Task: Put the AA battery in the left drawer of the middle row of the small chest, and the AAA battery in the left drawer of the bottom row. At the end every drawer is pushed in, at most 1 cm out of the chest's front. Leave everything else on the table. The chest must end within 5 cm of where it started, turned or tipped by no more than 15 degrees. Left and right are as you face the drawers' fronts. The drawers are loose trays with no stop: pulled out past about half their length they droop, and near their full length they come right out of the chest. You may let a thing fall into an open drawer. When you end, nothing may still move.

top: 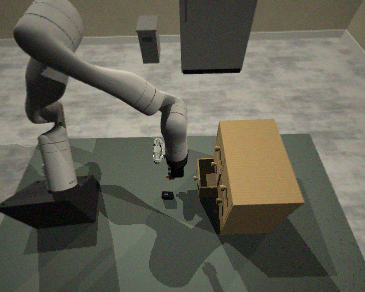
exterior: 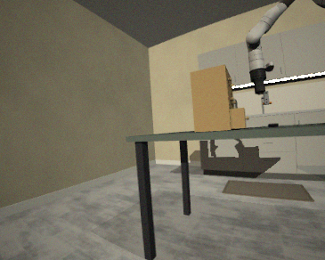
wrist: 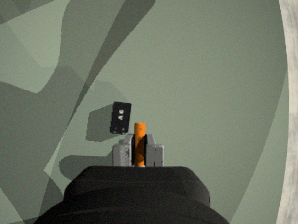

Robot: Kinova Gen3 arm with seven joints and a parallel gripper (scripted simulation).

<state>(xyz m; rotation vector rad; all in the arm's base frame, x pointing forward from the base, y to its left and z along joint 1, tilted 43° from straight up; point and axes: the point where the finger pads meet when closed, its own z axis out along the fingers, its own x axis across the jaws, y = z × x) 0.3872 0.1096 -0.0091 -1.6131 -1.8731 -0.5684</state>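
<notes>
My hand is 260 mm short of the green battery, 20 mm to the right of it and 10 mm above it. From my hand the other things lie so: thin orange battery: 10 mm below; then small black block: 130 mm below, 30 mm to the right, 10 mm behind.
</notes>
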